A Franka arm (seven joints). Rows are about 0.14 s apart.
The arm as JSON. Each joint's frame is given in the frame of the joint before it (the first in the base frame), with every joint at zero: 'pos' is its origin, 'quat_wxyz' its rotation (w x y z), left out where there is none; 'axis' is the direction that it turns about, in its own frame. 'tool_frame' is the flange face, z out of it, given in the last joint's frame.
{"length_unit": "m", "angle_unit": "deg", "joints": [
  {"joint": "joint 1", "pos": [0.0, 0.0, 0.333], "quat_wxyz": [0.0, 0.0, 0.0, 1.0], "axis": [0.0, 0.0, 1.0]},
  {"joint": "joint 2", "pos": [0.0, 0.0, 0.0], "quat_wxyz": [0.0, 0.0, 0.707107, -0.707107], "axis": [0.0, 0.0, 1.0]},
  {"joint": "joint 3", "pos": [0.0, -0.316, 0.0], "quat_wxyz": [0.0, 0.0, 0.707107, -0.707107], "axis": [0.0, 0.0, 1.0]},
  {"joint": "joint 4", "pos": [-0.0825, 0.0, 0.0], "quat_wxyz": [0.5, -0.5, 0.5, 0.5], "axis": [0.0, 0.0, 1.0]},
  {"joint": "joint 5", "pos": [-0.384, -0.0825, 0.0], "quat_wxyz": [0.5, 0.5, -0.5, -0.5], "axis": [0.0, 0.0, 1.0]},
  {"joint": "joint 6", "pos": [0.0, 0.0, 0.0], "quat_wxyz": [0.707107, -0.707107, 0.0, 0.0], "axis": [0.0, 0.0, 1.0]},
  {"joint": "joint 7", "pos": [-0.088, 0.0, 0.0], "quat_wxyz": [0.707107, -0.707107, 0.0, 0.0], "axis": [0.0, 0.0, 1.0]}
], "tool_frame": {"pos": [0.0, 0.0, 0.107], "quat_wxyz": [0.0, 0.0, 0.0, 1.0]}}
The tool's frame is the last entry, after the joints.
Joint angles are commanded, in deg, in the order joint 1, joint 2, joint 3, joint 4, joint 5, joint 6, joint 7. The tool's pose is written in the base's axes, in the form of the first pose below.
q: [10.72, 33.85, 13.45, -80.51, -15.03, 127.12, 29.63]
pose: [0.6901, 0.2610, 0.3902, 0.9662, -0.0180, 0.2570, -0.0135, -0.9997, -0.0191]
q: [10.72, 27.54, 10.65, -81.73, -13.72, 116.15, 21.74]
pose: [0.6732, 0.2236, 0.4355, 0.9838, 0.0655, 0.1667, 0.0519, -0.9950, 0.0849]
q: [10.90, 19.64, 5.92, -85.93, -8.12, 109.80, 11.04]
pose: [0.6483, 0.1760, 0.4805, 0.9859, 0.1395, 0.0919, 0.1317, -0.9876, 0.0857]
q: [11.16, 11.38, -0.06, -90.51, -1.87, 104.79, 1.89]
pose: [0.6180, 0.1186, 0.5258, 0.9844, 0.1681, 0.0515, 0.1667, -0.9855, 0.0305]
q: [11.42, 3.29, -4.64, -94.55, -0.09, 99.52, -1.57]
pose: [0.5790, 0.0699, 0.5688, 0.9889, 0.1457, 0.0293, 0.1455, -0.9893, 0.0070]
